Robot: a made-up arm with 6 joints. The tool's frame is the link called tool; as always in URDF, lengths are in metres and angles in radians.
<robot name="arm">
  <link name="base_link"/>
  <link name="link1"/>
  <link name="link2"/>
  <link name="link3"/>
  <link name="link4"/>
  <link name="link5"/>
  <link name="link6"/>
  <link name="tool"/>
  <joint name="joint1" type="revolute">
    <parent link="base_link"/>
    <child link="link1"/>
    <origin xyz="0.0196 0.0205 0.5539"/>
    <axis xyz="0 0 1"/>
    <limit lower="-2.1" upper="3.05" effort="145" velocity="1.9"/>
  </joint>
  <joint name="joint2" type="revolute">
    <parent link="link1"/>
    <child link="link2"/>
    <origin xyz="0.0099 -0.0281 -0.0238"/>
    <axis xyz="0 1 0"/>
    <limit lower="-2.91" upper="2.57" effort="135" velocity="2.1"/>
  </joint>
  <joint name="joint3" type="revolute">
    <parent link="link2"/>
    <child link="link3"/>
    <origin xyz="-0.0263 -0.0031 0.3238"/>
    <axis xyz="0 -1 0"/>
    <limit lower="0.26" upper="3.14" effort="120" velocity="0.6"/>
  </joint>
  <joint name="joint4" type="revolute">
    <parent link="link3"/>
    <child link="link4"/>
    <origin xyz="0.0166 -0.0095 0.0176"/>
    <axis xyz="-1 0 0"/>
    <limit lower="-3.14" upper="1.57" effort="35" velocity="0.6"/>
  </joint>
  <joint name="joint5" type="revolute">
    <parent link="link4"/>
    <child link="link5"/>
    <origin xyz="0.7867 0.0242 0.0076"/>
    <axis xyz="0 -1 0"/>
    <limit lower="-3" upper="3.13" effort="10" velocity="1.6"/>
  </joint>
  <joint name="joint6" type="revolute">
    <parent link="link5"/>
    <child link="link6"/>
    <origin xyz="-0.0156 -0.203 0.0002"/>
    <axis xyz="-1 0 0"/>
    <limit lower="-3.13" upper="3.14" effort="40" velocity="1.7"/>
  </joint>
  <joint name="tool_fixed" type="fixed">
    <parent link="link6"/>
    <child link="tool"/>
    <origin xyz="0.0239 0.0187 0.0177" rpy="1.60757 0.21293 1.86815"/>
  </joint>
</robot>
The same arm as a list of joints. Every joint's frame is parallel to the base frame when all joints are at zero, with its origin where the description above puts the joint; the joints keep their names.
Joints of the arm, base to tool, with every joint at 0 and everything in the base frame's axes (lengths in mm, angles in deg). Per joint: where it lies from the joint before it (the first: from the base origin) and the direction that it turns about. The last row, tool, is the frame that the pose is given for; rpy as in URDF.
joint1: xyz 19.6 20.5 553.9 axis 0 0 1
joint2: xyz 9.9 -28.1 -23.8 axis 0 1 0
joint3: xyz -26.3 -3.1 323.8 axis 0 -1 0
joint4: xyz 16.6 -9.5 17.6 axis -1 0 0
joint5: xyz 786.7 24.2 7.6 axis 0 -1 0
joint6: xyz -15.6 -203 0.2 axis -1 0 0
tool: xyz 23.9 18.7 17.7 rpy 92.11 12.2 107.04
Joint limits (deg, base to tool): -120.32..174.75 -166.73..147.25 14.9..179.91 -179.91..89.95 -171.89..179.34 -179.34..179.91

